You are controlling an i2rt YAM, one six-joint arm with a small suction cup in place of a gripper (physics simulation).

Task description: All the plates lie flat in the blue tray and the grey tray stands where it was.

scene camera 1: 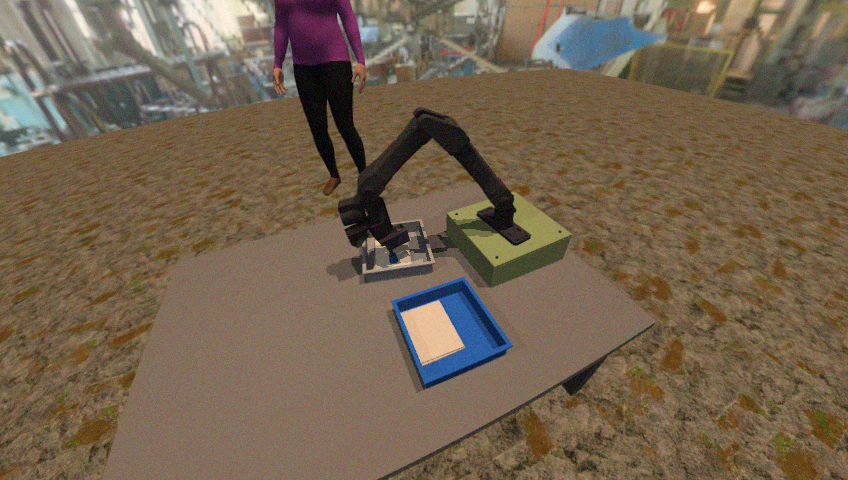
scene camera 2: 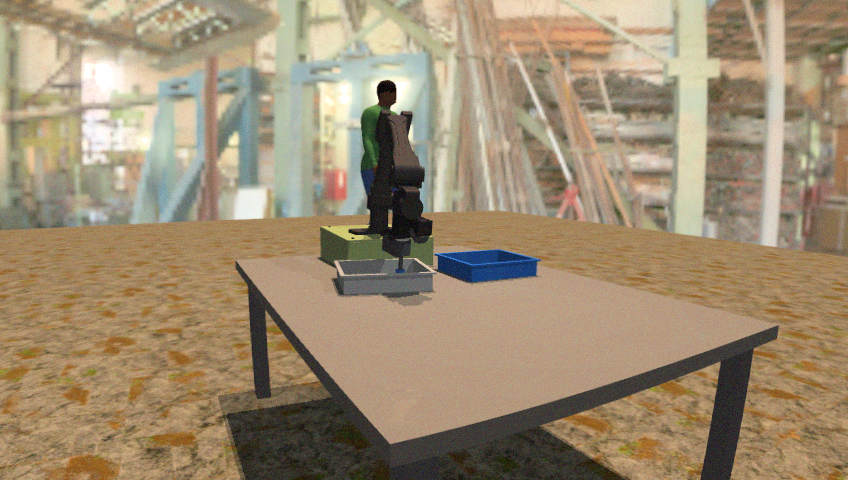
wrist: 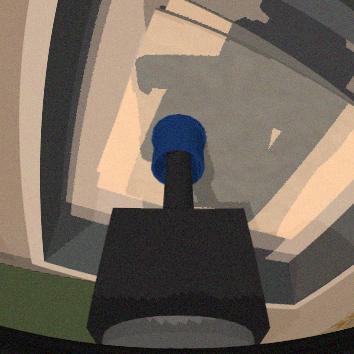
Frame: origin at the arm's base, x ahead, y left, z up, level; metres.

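Seen in the pictures: hand at its tool point: [scene camera 1: 394,262] [wrist: 177,130]; arm's base at its link origin: [scene camera 1: 502,225] [scene camera 2: 378,232].
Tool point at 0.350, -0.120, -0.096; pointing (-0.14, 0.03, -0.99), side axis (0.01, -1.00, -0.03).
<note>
Offsets run from my tool point to a thing's top centre, as dx, dy, dz.
The grey tray @[-0.026, -0.041, +0.045] [scene camera 1: 395,271] [scene camera 2: 382,286] [wrist: 30,140] stands near the back of the table and holds beige plates lying askew on one another. My gripper, a blue suction cup [scene camera 1: 393,257] [scene camera 2: 400,270] [wrist: 178,140], is down inside this tray and sits on the top plate @[-0.011, -0.042, +0.009] [wrist: 246,133], left of its middle. The arm's shadow covers most of that plate. The blue tray @[-0.011, +0.315, +0.045] [scene camera 1: 472,359] [scene camera 2: 486,270] stands in front of the grey one, and one beige plate @[+0.027, +0.290, +0.009] [scene camera 1: 433,330] lies flat in its left half. How many plates lie under the top one is hidden.
The arm stands on a green base block [scene camera 1: 516,256] [scene camera 2: 349,246] [wrist: 42,298] right beside the grey tray. A person in purple [scene camera 1: 319,71] stands on the ground behind the table, and another in green [scene camera 2: 372,140] shows behind the arm.
</note>
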